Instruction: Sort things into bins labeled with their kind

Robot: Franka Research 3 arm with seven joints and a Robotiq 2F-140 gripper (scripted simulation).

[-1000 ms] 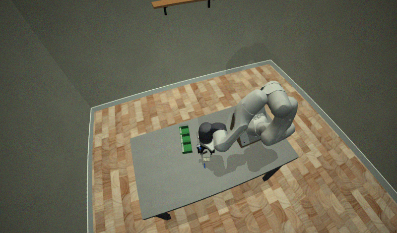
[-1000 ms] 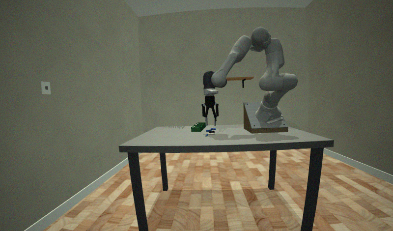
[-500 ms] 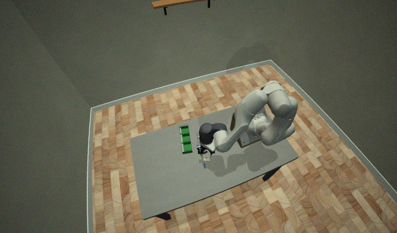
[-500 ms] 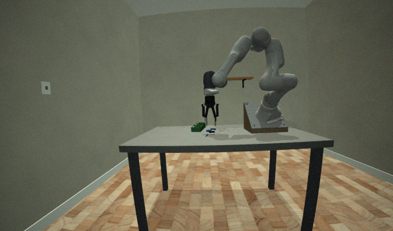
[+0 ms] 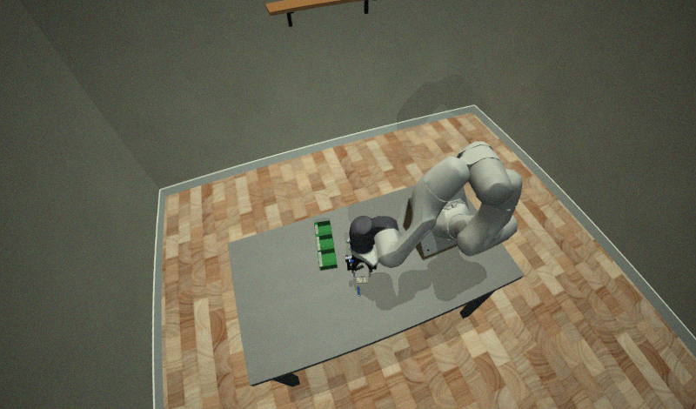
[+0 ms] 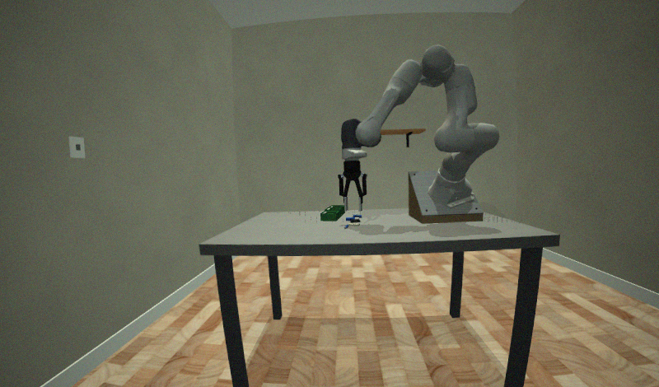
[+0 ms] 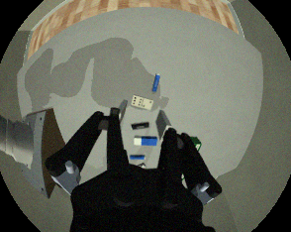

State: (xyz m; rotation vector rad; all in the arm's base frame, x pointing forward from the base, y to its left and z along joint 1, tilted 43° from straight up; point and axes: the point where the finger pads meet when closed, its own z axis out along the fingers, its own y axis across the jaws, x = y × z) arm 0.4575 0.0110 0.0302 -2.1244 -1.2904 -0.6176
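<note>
My hand is 9 cm above the white thing. Round my hand: blue-and-white piece (11 cm to the right, 9 cm below, 2 cm behind); then black piece (9 cm below, 6 cm to the right, 2 cm behind); then pale grey piece (22 cm to the right, 9 cm below, 4 cm behind).
</note>
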